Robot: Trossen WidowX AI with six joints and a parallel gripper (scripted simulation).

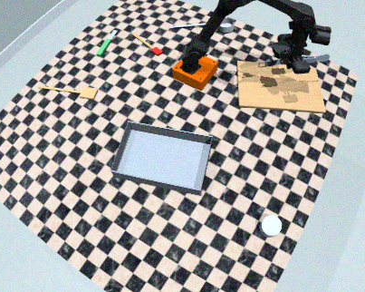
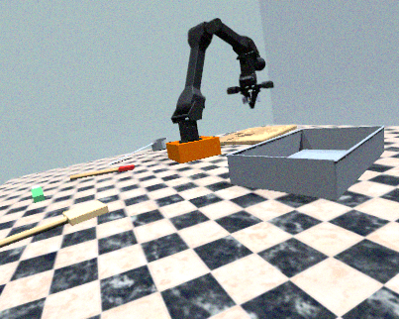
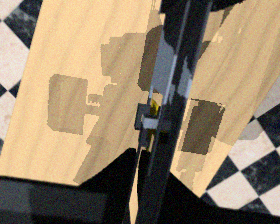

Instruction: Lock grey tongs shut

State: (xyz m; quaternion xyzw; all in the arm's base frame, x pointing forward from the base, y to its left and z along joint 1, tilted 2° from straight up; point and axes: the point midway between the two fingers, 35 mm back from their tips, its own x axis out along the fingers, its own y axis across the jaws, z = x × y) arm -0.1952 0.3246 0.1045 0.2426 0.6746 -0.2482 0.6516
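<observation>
Right now the yellow mark is 40 mm above my gripper tip, 30 mm ahead of it and 20 mm to the right of it. Round my gripper tip: grey roasting tin 560 mm ahead, 160 mm to the right, 90 mm below; then tongs arm 40 mm above, 30 mm to the left, 30 mm behind; then wooden board 110 mm below.
</observation>
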